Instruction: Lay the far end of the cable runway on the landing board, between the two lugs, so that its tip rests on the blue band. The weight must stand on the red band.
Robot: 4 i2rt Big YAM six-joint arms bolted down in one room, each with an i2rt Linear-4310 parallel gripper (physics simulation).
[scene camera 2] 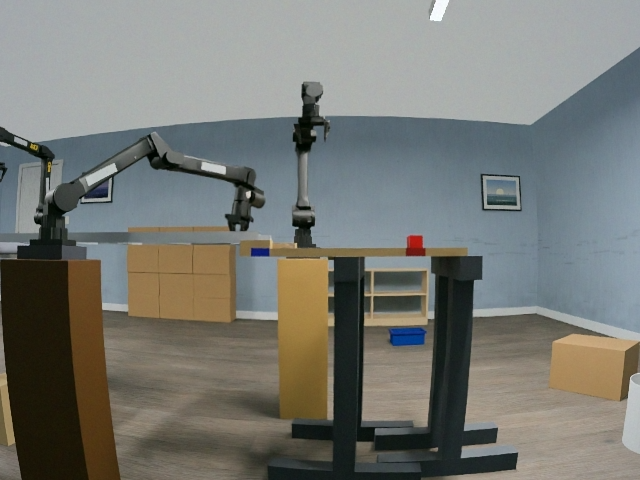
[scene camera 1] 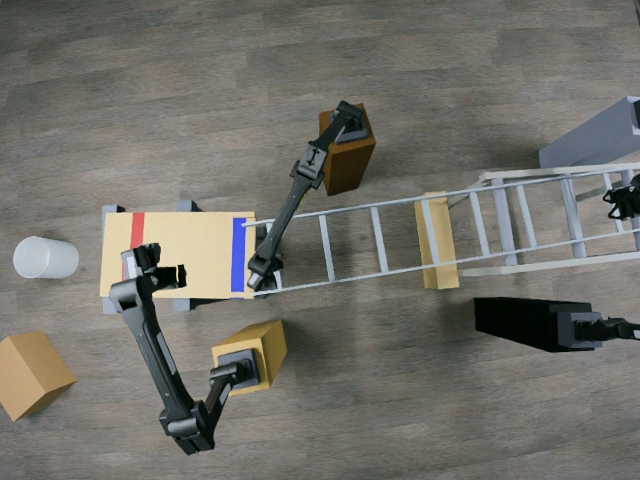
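Note:
The runway (scene camera 1: 330, 258) (scene camera 2: 180, 237) reaches the landing board (scene camera 1: 196, 237) (scene camera 2: 361, 252). In scene camera 1 its upper rail ends over the blue band (scene camera 1: 238, 268) (scene camera 2: 260, 252); its lower rail ends right of the band at the board's corner, near a lug. Contact is unclear. The red weight (scene camera 2: 414, 241) stands at the red band (scene camera 1: 137, 229) (scene camera 2: 415, 252); the arm hides it from above. The brown-pedestal arm's gripper (scene camera 1: 266, 281) (scene camera 2: 238, 227) is at the runway's end; its grip is unclear. The yellow-pedestal arm's gripper (scene camera 1: 168, 261) (scene camera 2: 312, 133) looks open, high above the board.
A tan support (scene camera 1: 438, 276) and a pale frame (scene camera 1: 558, 262) lie under the runway. Another gripper (scene camera 1: 610, 205) is over it at the right edge. A black pedestal (scene camera 1: 516, 320), a white cylinder (scene camera 1: 46, 256) and a cardboard box (scene camera 1: 36, 374) (scene camera 2: 589, 366) stand around.

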